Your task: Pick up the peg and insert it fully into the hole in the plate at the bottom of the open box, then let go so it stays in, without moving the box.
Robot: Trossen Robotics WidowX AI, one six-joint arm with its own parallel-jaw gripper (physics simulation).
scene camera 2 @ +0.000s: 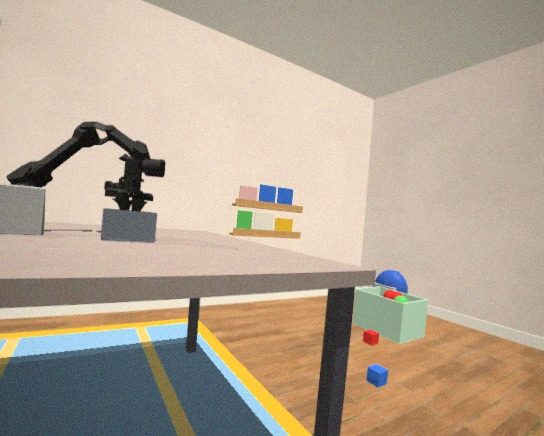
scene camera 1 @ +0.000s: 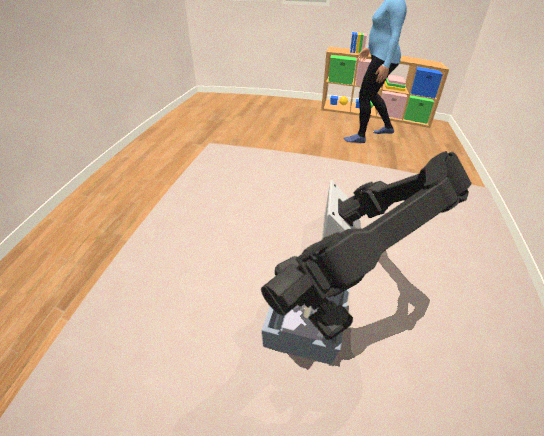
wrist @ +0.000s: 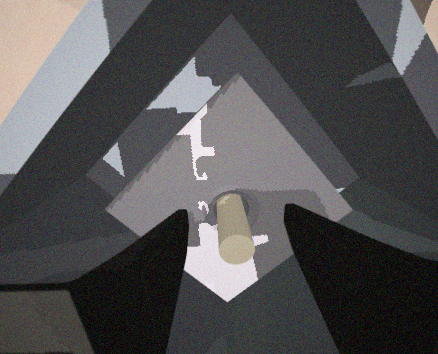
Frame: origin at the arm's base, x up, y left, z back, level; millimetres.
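Where they show: gripper, fingertip midpoint: (scene camera 1: 307, 313) (wrist: 236, 215); arm's base, link origin: (scene camera 2: 19, 200) (scene camera 1: 344, 212).
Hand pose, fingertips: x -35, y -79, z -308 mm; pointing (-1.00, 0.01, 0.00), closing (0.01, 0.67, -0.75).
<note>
Each offset is from my fingertips to the centre of the thing. Level surfaces: height alone.
The tan round peg {dz +1, dx -16, dy -2 mm} (wrist: 234, 225) (scene camera 1: 306, 312) stands in the hole of the grey plate {dz +1, dx -30, dy -1 mm} (wrist: 270, 160) (scene camera 1: 291, 321), with its upper part sticking out; how deep it sits is hidden. The plate lies at the bottom of the open blue-grey box {dz +1, dx -15, dy -1 mm} (scene camera 1: 300, 346) (scene camera 2: 129, 226) (wrist: 60, 80), which rests on the table. My gripper (scene camera 2: 131, 206) (wrist: 236, 215) is open and points down into the box. Its two dark fingers stand on either side of the peg, with a visible gap at each side in the wrist view. In scene camera 1 the arm hides part of the box.
The box walls surround my fingers closely. A pale grey block (scene camera 1: 334, 215) (scene camera 2: 21, 210) stands on the table {dx -64 mm} (scene camera 1: 175, 280) (scene camera 2: 210, 257) near the arm's base. A person (scene camera 1: 387, 30) stands beyond the table, in front of a wooden shelf unit (scene camera 1: 437, 65).
</note>
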